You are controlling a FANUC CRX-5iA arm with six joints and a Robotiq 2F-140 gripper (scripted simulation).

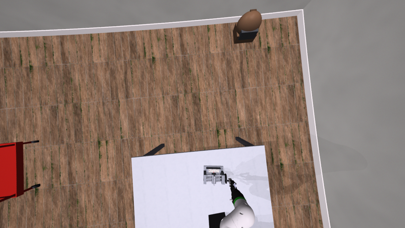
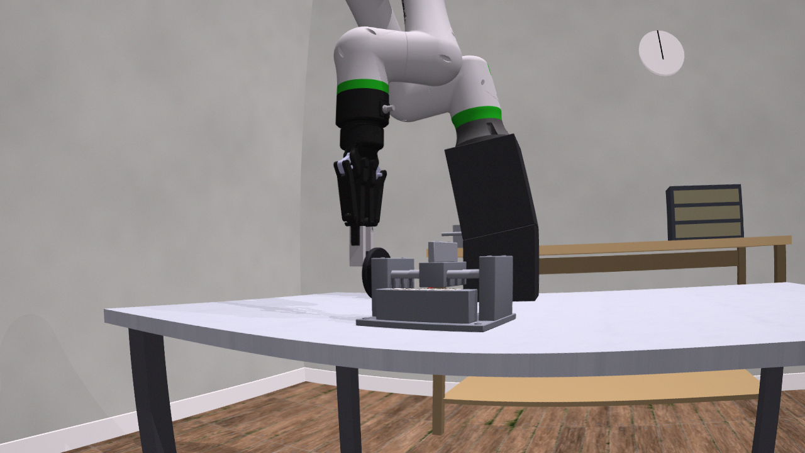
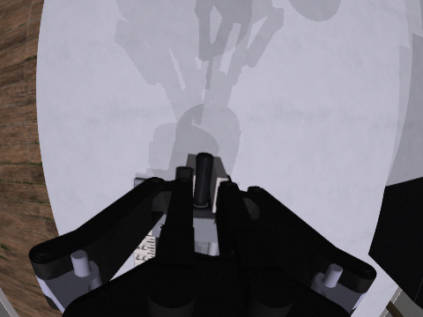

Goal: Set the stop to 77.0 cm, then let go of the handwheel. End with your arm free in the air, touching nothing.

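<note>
The stop carriage is 1 cm ahead of my hand, 15 cm to the left of it and 3 cm below it. Round my hand: crank handle (2 cm below); then handwheel (2 cm to the left, 2 cm below).
</note>
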